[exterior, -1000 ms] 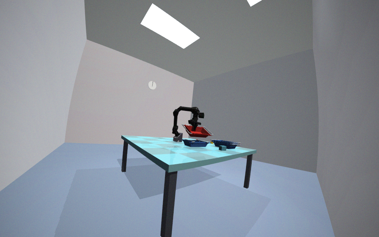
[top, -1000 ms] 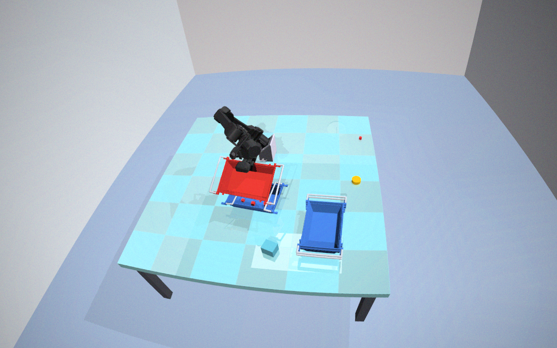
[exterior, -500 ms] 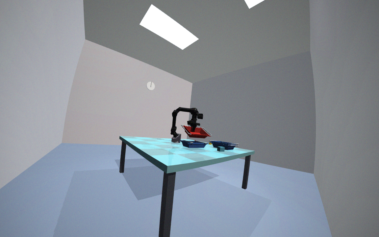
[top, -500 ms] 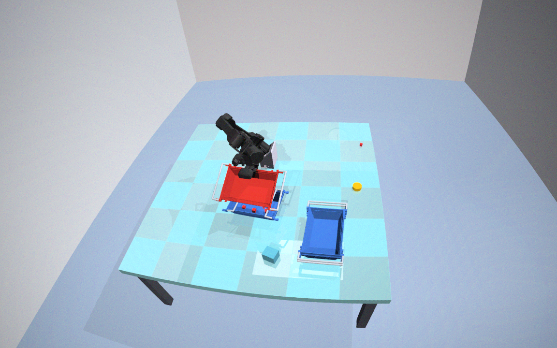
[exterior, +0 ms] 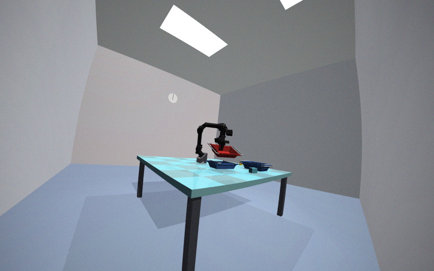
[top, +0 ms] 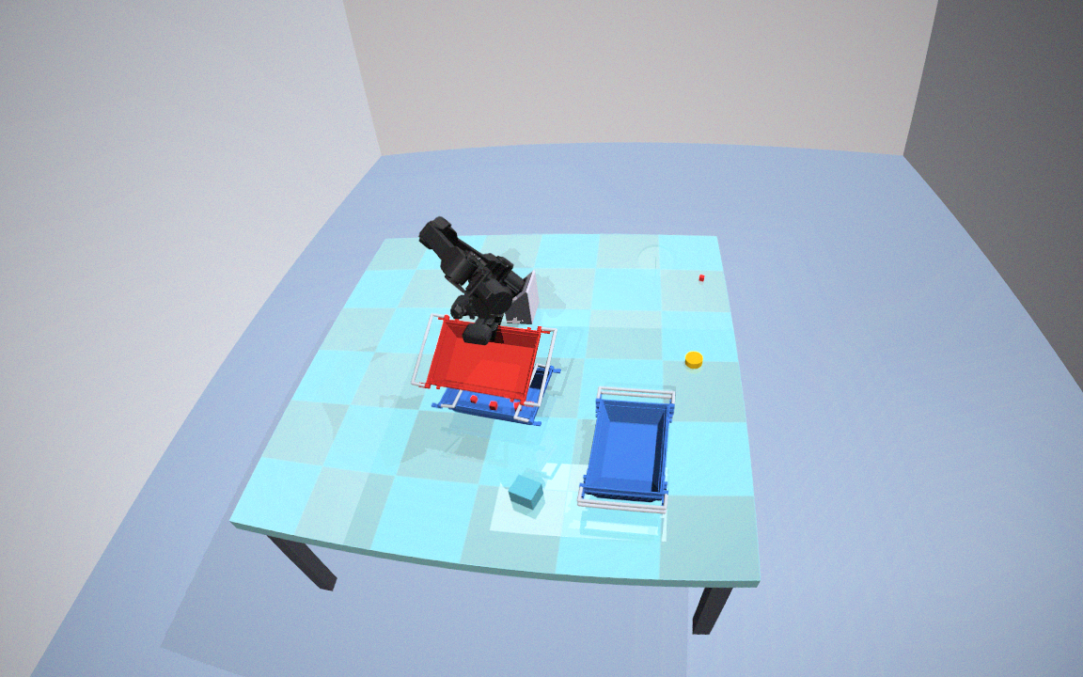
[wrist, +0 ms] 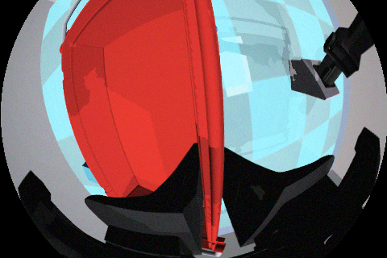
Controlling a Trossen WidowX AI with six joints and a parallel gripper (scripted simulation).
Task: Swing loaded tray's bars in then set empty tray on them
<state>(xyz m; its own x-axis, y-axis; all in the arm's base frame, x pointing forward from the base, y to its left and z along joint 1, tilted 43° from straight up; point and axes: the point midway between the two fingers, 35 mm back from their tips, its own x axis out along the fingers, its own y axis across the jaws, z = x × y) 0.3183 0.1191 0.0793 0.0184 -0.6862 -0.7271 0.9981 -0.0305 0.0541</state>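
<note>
The red tray lies 80 mm ahead of my gripper tip. Round my gripper tip: yellow disc: 160 mm behind, 500 mm to the left, 170 mm below; then teal cube: 330 mm ahead, 150 mm to the left, 160 mm below; then small red block: 550 mm behind, 520 mm to the left, 170 mm below.
</note>
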